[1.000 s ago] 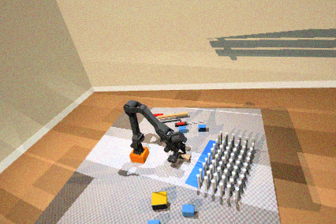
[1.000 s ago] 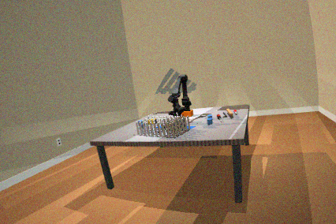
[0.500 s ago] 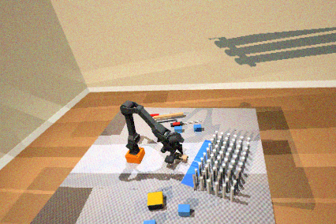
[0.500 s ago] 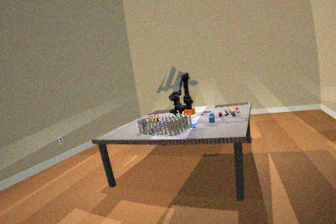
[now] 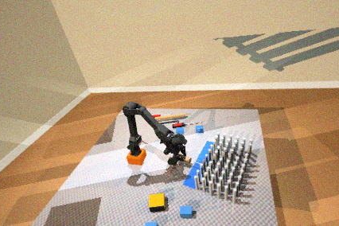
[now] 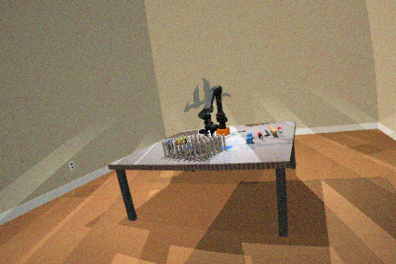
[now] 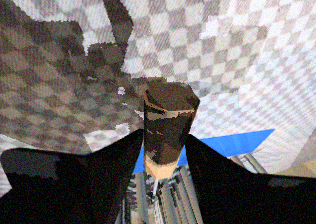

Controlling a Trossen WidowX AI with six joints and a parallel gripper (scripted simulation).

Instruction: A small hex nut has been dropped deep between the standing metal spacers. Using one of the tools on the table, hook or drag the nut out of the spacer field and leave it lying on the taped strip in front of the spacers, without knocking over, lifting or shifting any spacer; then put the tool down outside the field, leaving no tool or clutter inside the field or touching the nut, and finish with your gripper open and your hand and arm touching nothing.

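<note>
Right now my gripper tip is 110 mm short of the blue taped strip, 40 mm above it and 30 mm to the right of it. Round my gripper tip: yellow block 330 mm to the right, 30 mm behind, 20 mm below; then wooden-handled rod 110 mm ahead, 10 mm to the right.
</note>
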